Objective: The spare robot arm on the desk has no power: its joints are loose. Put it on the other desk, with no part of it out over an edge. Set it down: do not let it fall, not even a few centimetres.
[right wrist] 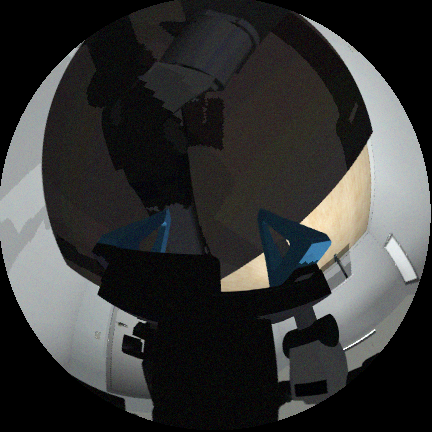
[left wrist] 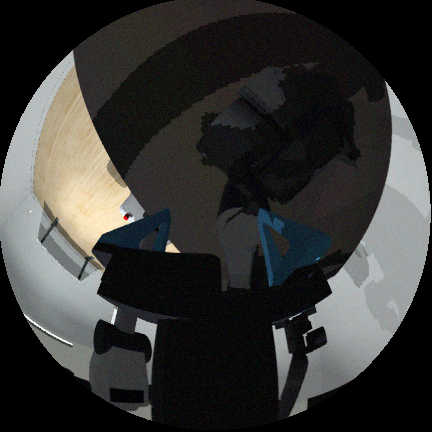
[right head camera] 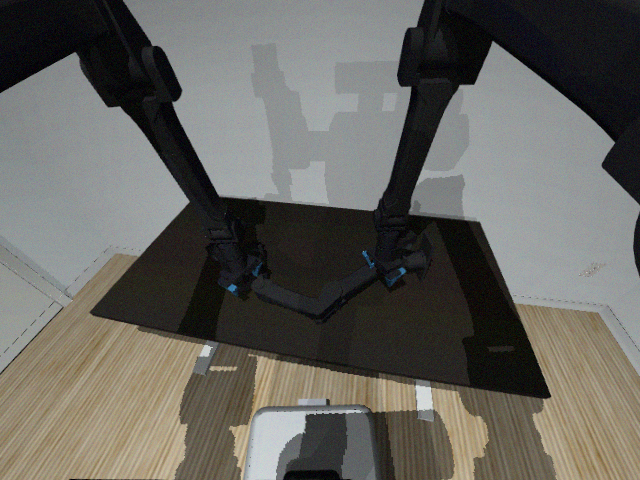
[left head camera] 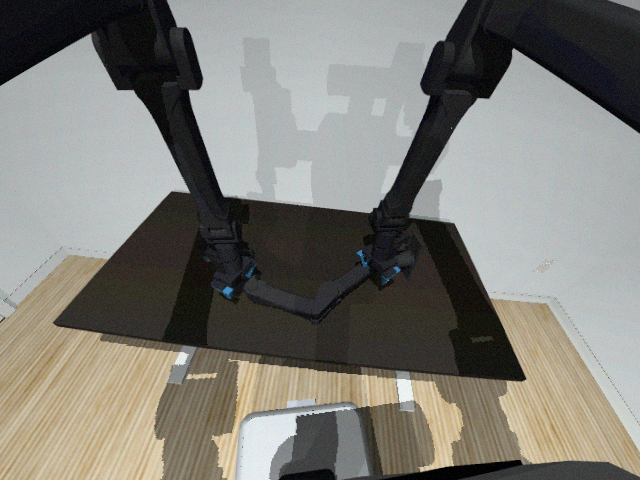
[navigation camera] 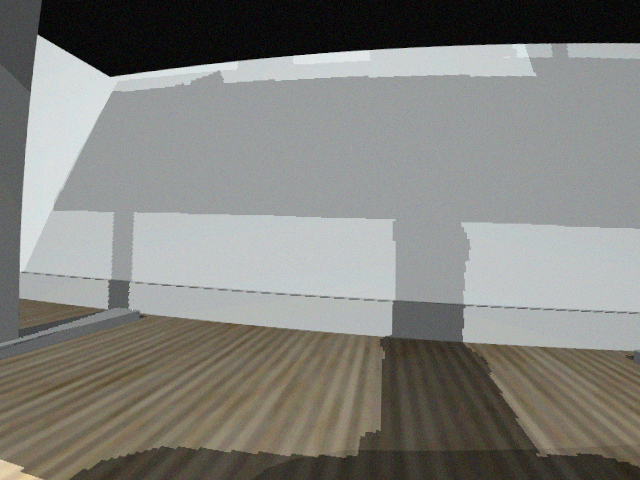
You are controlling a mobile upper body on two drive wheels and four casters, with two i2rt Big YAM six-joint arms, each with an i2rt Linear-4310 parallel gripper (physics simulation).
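Note:
The black spare arm lies bent in a V on a dark desk, its bend towards the near edge. All of it that shows is inside the edges. My left gripper is open at its left end; a grey link shows between the fingers, nearer one of them. My right gripper is open over the right part; a link shows between its fingers, nearer one. Neither grips it. Finger height over the desk is hard to tell. No second desk shows.
A pale wall stands behind the desk. My white base is on the wooden floor before the near edge. In the navigation view, the desk's dark underside spans the top and a grey leg stands left.

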